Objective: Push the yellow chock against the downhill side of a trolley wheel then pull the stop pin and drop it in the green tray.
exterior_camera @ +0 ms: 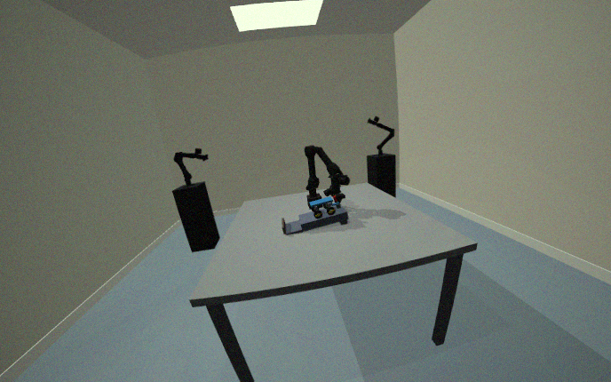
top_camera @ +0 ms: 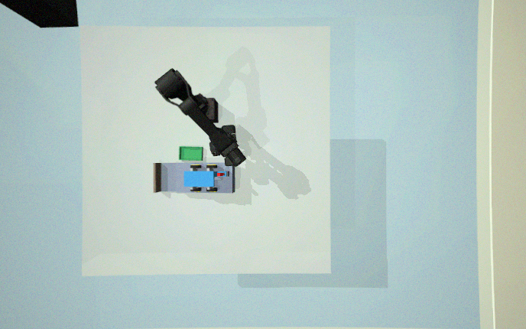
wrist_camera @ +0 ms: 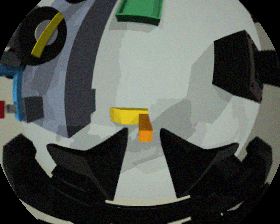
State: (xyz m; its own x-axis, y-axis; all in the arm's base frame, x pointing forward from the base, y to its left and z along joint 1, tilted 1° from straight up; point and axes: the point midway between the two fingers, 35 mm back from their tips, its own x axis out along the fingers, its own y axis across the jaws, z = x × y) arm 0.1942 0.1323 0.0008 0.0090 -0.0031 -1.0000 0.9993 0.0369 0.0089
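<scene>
Right now the yellow chock is 20 mm ahead of my gripper tip and 30 mm below it. Round my gripper tip: red-headed stop pin 130 mm ahead, 40 mm to the right, 70 mm above; then grey ramp 140 mm ahead, 150 mm to the right, 10 mm below; then blue trolley 140 mm ahead, 140 mm to the right, 60 mm above.
</scene>
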